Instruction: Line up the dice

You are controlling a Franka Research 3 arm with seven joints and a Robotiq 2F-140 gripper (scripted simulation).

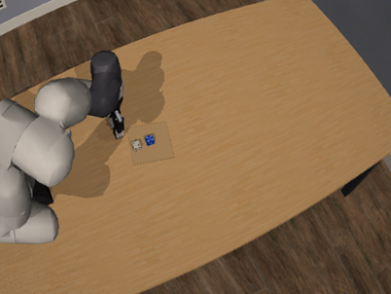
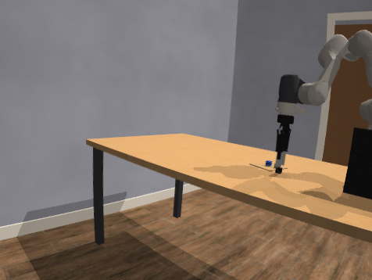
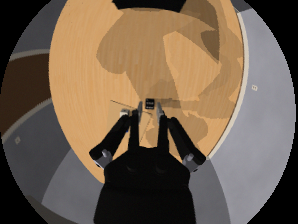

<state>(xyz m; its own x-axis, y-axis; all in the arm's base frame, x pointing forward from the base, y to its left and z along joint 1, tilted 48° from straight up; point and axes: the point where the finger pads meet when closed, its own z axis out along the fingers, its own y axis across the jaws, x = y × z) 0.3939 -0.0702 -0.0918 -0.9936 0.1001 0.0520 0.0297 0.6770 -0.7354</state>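
Right now the black die is 50 mm below my hand. Also, from my hand: white die 30 mm ahead, 80 mm to the right, 50 mm below; then thin tan mat 80 mm ahead, 80 mm to the right, 60 mm below; then blue die 80 mm ahead, 80 mm to the right, 50 mm below.
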